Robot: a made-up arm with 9 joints. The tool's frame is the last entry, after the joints.
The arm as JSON. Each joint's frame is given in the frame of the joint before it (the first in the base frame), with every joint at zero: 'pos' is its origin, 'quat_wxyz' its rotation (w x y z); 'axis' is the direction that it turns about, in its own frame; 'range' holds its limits. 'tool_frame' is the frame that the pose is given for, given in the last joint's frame.
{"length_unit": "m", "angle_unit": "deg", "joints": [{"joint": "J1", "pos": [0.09, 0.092, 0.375], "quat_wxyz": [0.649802, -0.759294, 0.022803, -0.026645], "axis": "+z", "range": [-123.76, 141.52]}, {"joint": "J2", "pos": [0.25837, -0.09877, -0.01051], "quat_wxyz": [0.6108, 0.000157, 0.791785, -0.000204], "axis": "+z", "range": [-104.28, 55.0]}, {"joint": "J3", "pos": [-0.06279, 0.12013, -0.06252], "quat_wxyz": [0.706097, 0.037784, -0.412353, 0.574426], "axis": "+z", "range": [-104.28, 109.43]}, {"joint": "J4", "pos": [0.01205, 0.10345, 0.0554], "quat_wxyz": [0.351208, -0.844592, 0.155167, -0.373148], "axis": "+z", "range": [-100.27, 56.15]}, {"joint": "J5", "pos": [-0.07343, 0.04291, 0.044], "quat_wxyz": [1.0, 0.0, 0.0, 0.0], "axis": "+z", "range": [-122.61, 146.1]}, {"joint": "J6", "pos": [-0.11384, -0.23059, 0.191], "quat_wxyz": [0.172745, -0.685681, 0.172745, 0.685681], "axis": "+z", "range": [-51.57, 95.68]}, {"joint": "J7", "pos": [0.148, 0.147, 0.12], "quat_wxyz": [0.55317, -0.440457, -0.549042, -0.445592], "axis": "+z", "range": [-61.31, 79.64]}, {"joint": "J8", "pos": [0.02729, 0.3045, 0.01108], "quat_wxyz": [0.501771, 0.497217, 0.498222, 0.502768], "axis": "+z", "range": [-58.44, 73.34]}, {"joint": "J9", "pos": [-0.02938, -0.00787, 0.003], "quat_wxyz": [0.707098, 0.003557, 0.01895, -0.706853], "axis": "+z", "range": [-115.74, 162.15]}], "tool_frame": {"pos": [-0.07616, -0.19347, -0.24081], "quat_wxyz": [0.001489, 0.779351, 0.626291, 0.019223]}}
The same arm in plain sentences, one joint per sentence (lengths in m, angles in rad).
The arm has nine revolute joints in a row. What follows holds with every joint at zero, and every direction is one of the base frame's.
The first joint lies 0.09 m along +x and 0.092 m along +y and 0.375 m along +z from the base frame's origin and turns about the direction (0.070098, 0.985566, -0.154095), from -2.16 to 2.47 rad.
The second joint lies 0.257 m along +x and 0.013 m along -y and 0.102 m along +z from the first joint and turns about the direction (0.947071, -0.31709, 0.050098), from -1.82 to 0.9599 rad.
The third joint lies 0.039 m along -x and 0.06 m along +y and 0.131 m along -z from the second joint and turns about the direction (0.795043, 0.377421, 0.474826), from -1.82 to 1.9099 rad.
The fourth joint lies 0.038 m along +x and 0.107 m along +y and 0.032 m along -z from the third joint and turns about -z, from -1.75 to 0.98 rad.
The fifth joint lies 0.085 m along -x and 0.003 m along -y and 0.044 m along -z from the fourth joint and turns about -z, from -2.1399 to 2.5499 rad.
The sixth joint lies 0.009 m along +x and 0.257 m along +y and 0.191 m along -z from the fifth joint and turns about -x, from -0.9001 to 1.6699 rad.
The seventh joint lies 0.12 m along -x and 0.147 m along +y and 0.148 m along +z from the sixth joint and turns about the direction (-0.0091, 0.976594, -0.214899), from -1.0701 to 1.39 rad.
The eighth joint lies 0.028 m along -x and 0.076 m along +y and 0.295 m along +z from the seventh joint and turns about -x, from -1.02 to 1.28 rad.
The ninth joint lies 0.003 m along -x and 0.014 m along -y and 0.027 m along -z from the eighth joint and turns about the direction (-0.999257, -0.026399, 0.028099), from -2.02 to 2.8301 rad.
The tool frame, which is the frame that the pose is given for, lies 0.234 m along +x and 0.039 m along +y and 0.212 m along -z from the ninth joint; its axes are the base frame's turned by roll 3.1416, pitch -1.5708 and yaw 0 rad (as in URDF: about the fixed x, then y, then z).

